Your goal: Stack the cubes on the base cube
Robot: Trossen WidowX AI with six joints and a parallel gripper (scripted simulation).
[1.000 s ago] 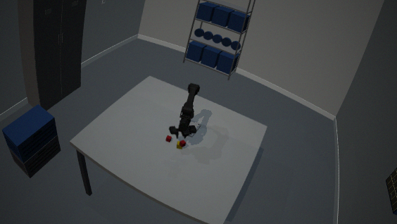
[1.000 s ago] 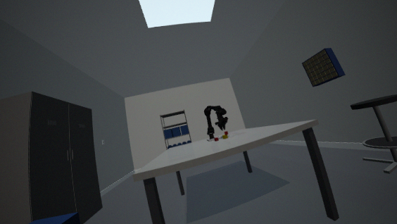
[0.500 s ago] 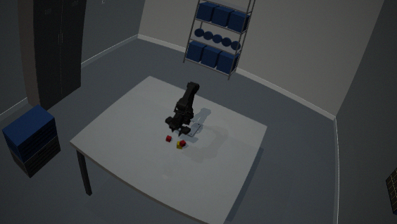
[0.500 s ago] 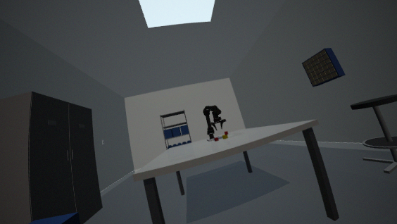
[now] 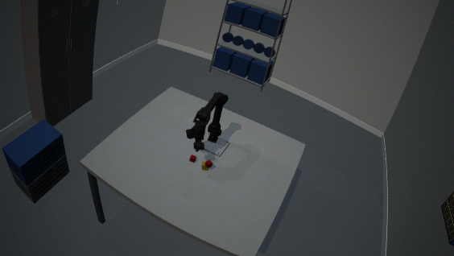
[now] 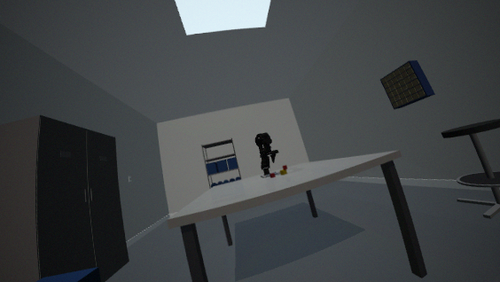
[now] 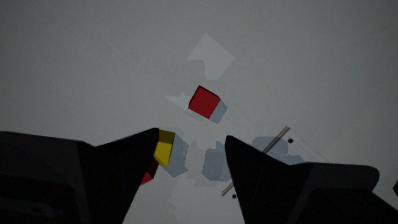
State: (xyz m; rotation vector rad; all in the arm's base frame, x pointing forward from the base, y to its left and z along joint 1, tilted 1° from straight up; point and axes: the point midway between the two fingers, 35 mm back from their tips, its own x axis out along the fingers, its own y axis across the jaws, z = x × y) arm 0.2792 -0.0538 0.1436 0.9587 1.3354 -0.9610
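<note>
My gripper tip is now 2 cm short of the yellow cube, 8 cm to the right of it and 10 cm above it.
</note>
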